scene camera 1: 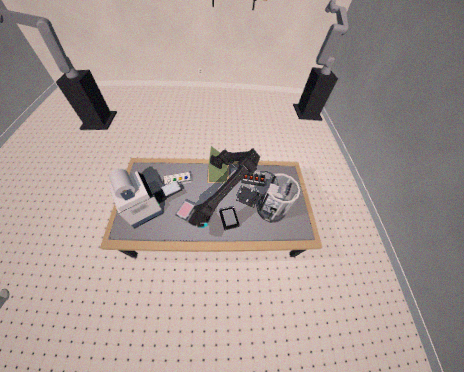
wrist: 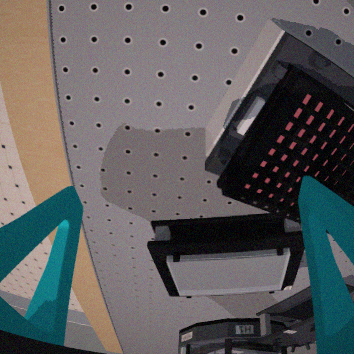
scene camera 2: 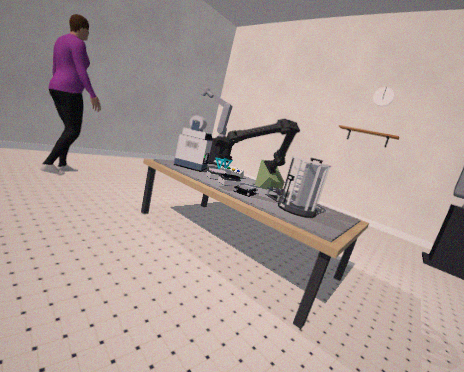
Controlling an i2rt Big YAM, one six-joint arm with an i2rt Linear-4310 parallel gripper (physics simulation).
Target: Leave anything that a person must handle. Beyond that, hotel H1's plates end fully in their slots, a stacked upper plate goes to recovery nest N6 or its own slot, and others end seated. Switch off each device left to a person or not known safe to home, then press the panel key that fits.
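Seen in the pictures: gripper, between the fingertips: [scene camera 1: 202,221] [wrist: 185,192] [scene camera 2: 222,168]; arm's base, origin of its link: [scene camera 1: 215,162] [scene camera 2: 269,167].
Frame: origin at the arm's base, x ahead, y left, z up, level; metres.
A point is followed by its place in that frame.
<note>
My gripper [scene camera 1: 203,225] @[x 0.504, y -0.094, z -0.058 m] [scene camera 2: 223,163] @[x 0.504, y -0.094, z -0.058 m] [wrist: 185,192] @[x 0.504, y -0.094, z -0.058 m] is open and empty, near the table's front edge. In the wrist view, a black plate with rows of pink marks [wrist: 300,145] @[x 0.442, y -0.093, z -0.104 m] sits on a pale-sided block, right of and partly behind the right finger. A black frame nest [scene camera 1: 223,220] [wrist: 159,257] with a grey middle lies beyond. A pink plate [scene camera 1: 186,209] @[x 0.386, y -0.225, z -0.109 m] sits on a pale nest left of the arm. Hotel H1 [scene camera 1: 271,216] @[x 0.460, y 0.434, z -0.089 m] [scene camera 2: 300,209] @[x 0.454, y 0.533, z -0.135 m] [wrist: 215,327] @[x 0.410, y 0.363, z -0.158 m] stands at the right. The key panel [scene camera 1: 177,178] @[x 0.094, y -0.311, z -0.105 m] and the switch box with orange-lit switches [scene camera 1: 254,178] @[x 0.074, y 0.357, z -0.123 m] are at the back.
A white instrument [scene camera 1: 137,207] @[x 0.455, y -0.528, z 0.061 m] [scene camera 2: 192,149] @[x 0.446, y -0.512, z -0.005 m] stands at the table's left, with a pale tray [scene camera 1: 171,189] @[x 0.232, y -0.352, z -0.064 m] beside it. A green wedge [scene camera 1: 217,172] @[x 0.072, y 0.016, z -0.044 m] [scene camera 2: 268,177] @[x 0.076, y 0.060, z -0.075 m] is at the back middle. A dark square device [scene camera 1: 247,195] @[x 0.256, y 0.266, z -0.115 m] lies near H1. A person [scene camera 2: 69,75] is beyond the table.
</note>
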